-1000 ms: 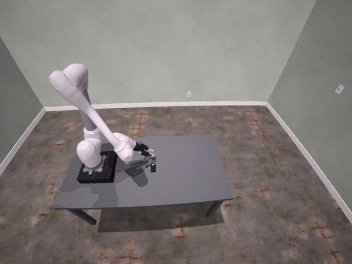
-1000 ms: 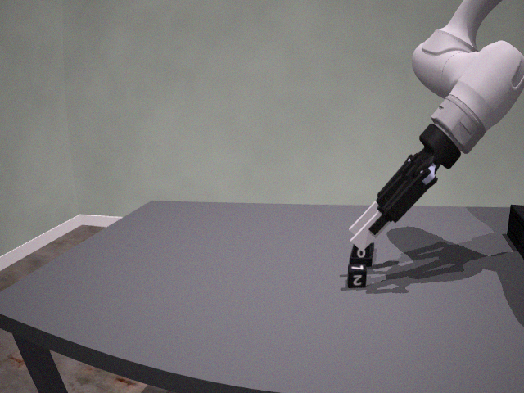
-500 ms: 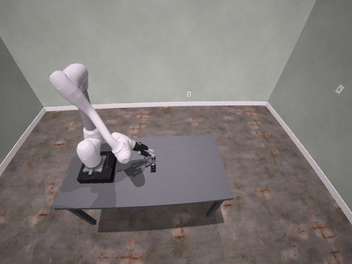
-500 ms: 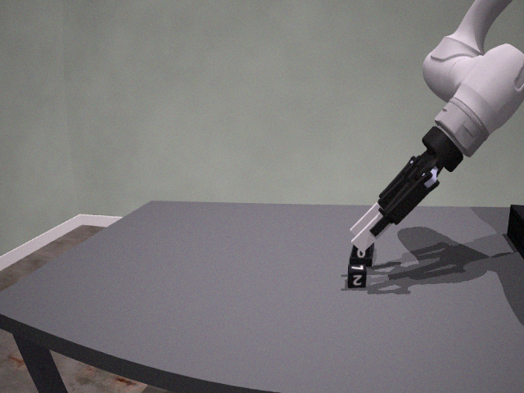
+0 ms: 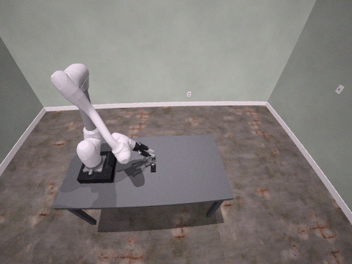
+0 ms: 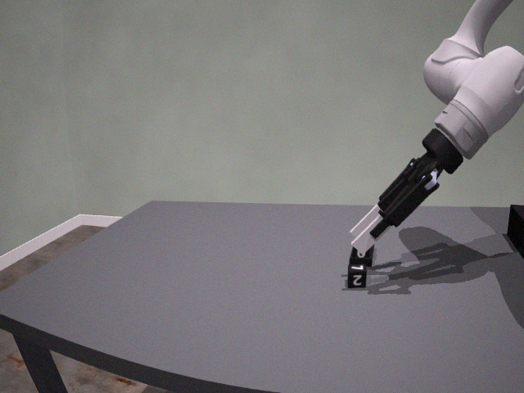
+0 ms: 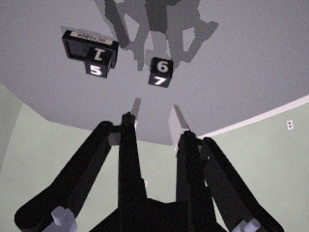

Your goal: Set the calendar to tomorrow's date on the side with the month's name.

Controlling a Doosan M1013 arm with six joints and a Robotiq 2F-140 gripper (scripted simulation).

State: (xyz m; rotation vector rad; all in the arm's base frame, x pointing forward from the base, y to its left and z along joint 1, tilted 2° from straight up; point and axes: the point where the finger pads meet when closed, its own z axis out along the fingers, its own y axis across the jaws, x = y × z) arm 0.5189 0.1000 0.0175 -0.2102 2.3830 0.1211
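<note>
My gripper is now 2 cm short of the black number cube and 8 cm above it. The rest, counted from my hand: tray: 2 cm ahead, 11 cm to the right, 9 cm below.
</note>
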